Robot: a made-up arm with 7 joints. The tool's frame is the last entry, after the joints.
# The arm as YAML. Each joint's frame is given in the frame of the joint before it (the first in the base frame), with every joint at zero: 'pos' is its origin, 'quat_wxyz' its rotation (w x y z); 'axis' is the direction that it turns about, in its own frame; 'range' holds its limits. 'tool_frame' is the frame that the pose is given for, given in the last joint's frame.
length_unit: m
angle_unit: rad
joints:
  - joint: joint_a
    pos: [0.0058, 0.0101, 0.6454]
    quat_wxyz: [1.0, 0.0, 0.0, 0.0]
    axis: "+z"
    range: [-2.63, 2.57]
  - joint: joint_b
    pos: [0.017, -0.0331, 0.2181]
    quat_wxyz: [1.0, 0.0, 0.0, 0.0]
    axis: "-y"
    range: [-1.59, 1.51]
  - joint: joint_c
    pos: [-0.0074, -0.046, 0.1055]
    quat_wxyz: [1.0, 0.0, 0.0, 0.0]
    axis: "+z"
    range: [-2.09, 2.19]
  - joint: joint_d
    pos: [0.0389, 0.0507, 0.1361]
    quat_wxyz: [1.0, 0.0, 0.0, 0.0]
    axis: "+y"
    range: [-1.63, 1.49]
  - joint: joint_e
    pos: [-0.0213, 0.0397, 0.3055]
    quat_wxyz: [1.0, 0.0, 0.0, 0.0]
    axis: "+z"
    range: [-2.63, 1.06]
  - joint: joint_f
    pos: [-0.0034, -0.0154, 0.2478]
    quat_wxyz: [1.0, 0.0, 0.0, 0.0]
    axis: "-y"
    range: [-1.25, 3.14]
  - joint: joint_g
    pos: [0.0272, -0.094, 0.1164]
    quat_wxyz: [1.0, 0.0, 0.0, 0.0]
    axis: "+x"
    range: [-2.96, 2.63]
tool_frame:
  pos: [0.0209, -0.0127, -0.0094]
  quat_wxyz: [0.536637, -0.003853, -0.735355, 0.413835]
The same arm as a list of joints. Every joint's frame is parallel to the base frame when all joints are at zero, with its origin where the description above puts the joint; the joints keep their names.
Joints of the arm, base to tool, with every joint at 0 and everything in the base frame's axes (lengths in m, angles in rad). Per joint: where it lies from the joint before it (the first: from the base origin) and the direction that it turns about. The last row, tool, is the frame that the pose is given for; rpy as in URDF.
joint_a: offset 0.0058 0.0101 0.6454 axis 0 0 1
joint_b: offset 0.0170 -0.0331 0.2181 axis 0 -1 0
joint_c: offset -0.0074 -0.0460 0.1055 axis 0 0 1
joint_d: offset 0.0389 0.0507 0.1361 axis 0 1 0
joint_e: offset -0.0213 0.0397 0.3055 axis 0 0 1
joint_f: offset -0.0034 -0.0154 0.2478 axis 0 -1 0
joint_g: offset 0.0272 -0.0940 0.1164 axis 1 0 0
tool: offset 0.0209 -0.0127 -0.0094 rpy -1.7031 -0.9044 2.3267
Joint limits (rad, base to tool): -2.6300..2.5700 -1.5900..1.5100 -2.0900..2.1900 -1.6300..1.4900 -2.6300..1.0600 -1.2500..3.1400 -2.9600..2.6300

